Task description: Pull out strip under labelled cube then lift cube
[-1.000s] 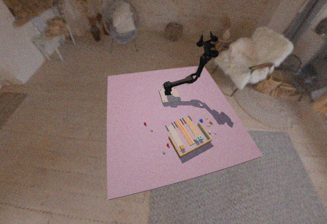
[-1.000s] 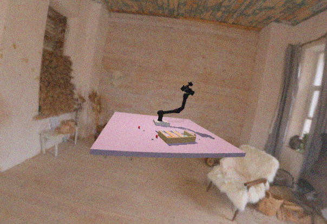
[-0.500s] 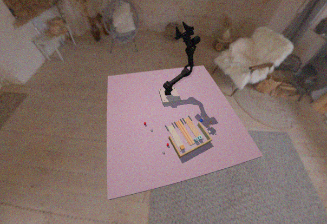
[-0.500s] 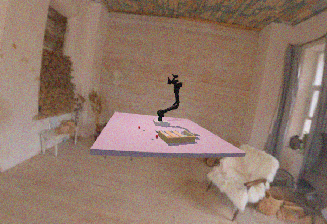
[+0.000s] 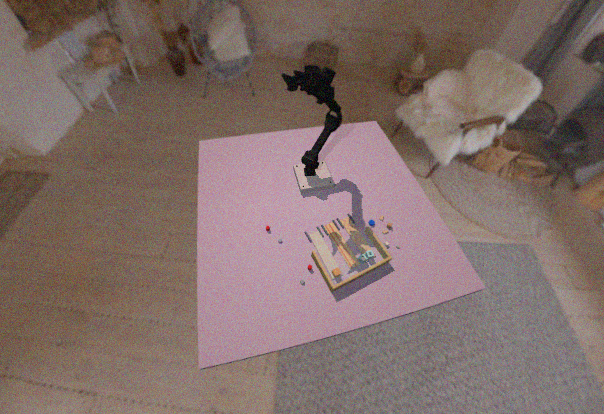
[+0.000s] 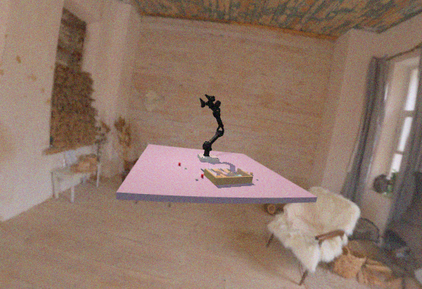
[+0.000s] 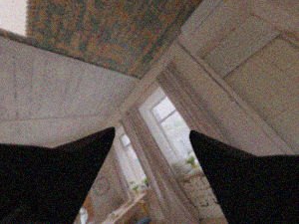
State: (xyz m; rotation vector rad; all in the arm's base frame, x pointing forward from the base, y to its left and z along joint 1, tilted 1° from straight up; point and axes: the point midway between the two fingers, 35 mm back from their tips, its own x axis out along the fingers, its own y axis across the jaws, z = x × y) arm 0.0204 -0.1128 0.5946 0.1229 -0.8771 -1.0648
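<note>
My gripper tip is 64 cm above the blue disc, 42 cm to the right of it and 34 cm short of it.
</note>
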